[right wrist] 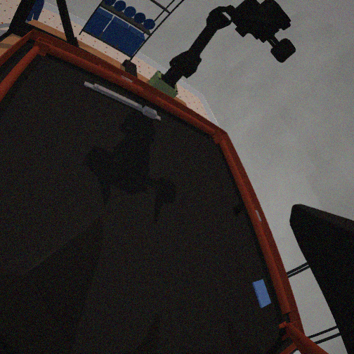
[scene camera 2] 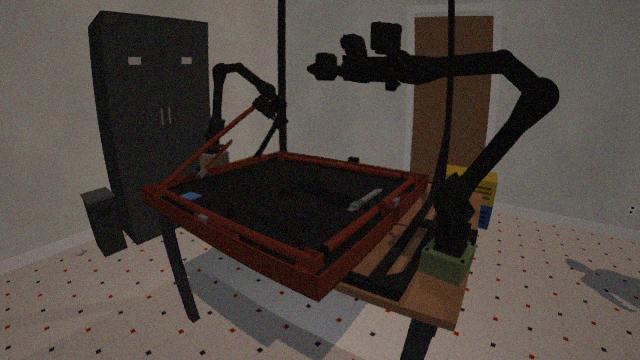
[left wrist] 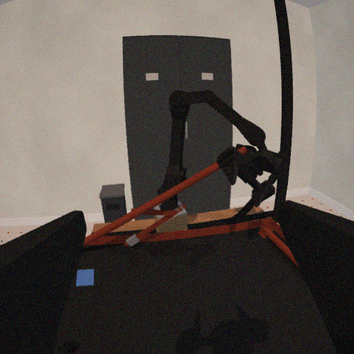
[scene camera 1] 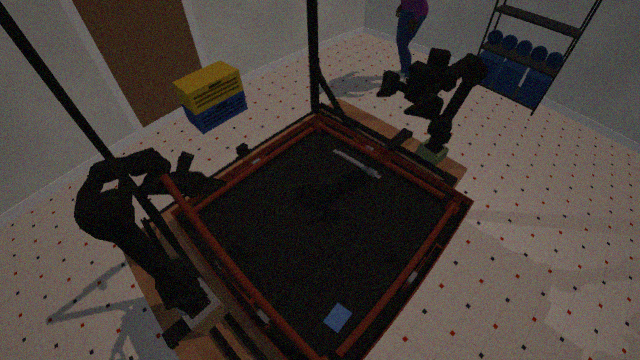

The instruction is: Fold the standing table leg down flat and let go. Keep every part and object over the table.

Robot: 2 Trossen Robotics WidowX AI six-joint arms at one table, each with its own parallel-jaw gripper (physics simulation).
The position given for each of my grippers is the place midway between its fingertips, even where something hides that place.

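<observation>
There's a red table leg (left wrist: 208, 170) here. You'd see my left gripper (scene camera 1: 390, 103) as well, and again my left gripper (scene camera 2: 320, 69) and my left gripper (left wrist: 183, 217). Then there's my right gripper (scene camera 1: 225, 182), with more views of my right gripper (right wrist: 199, 221) and my right gripper (left wrist: 245, 195).
</observation>
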